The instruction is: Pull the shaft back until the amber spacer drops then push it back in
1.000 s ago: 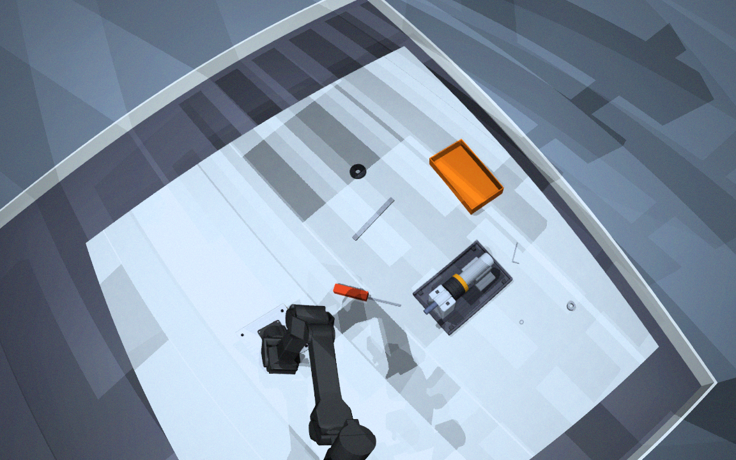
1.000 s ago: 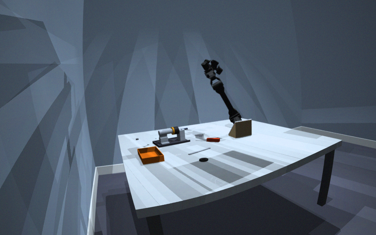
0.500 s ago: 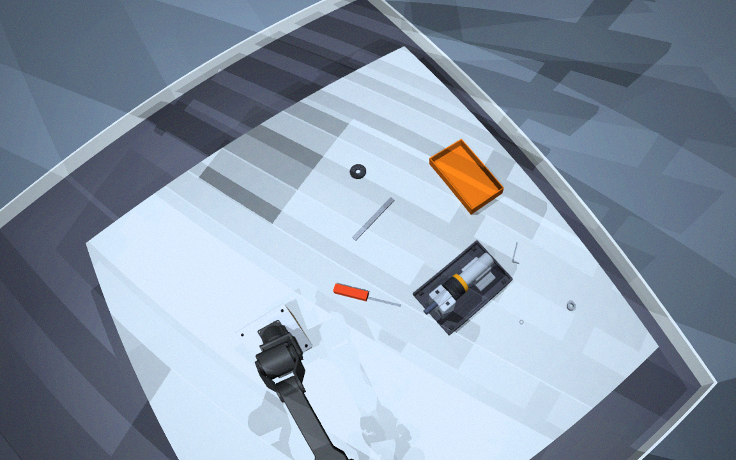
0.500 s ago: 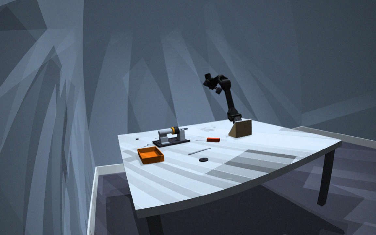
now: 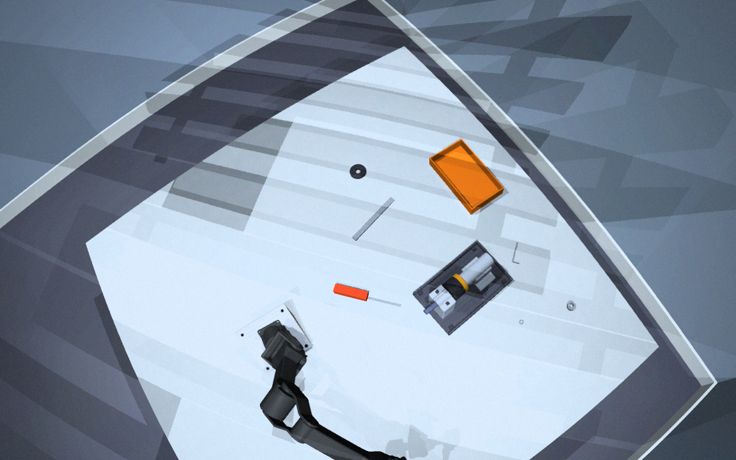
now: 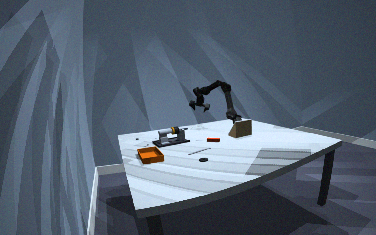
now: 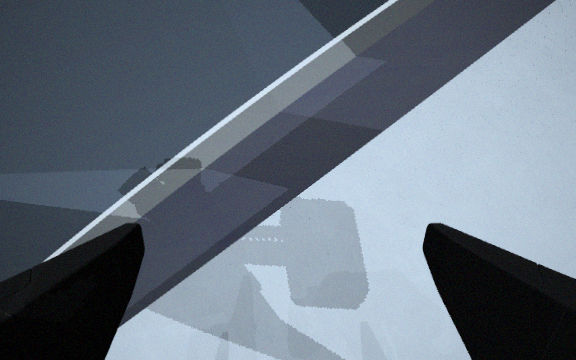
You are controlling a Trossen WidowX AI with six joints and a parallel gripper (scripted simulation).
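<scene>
Right now the dark shaft is 470 mm to the left of my gripper tip, 370 mm ahead of it and 50 mm below it. From my gripper tip the other things lie so: allen key 580 mm ahead, 460 mm to the left, 130 mm below; then amber spacer 470 mm to the left, 390 mm ahead, 50 mm below; then grey strip 770 mm to the left, 310 mm ahead, 130 mm below.
</scene>
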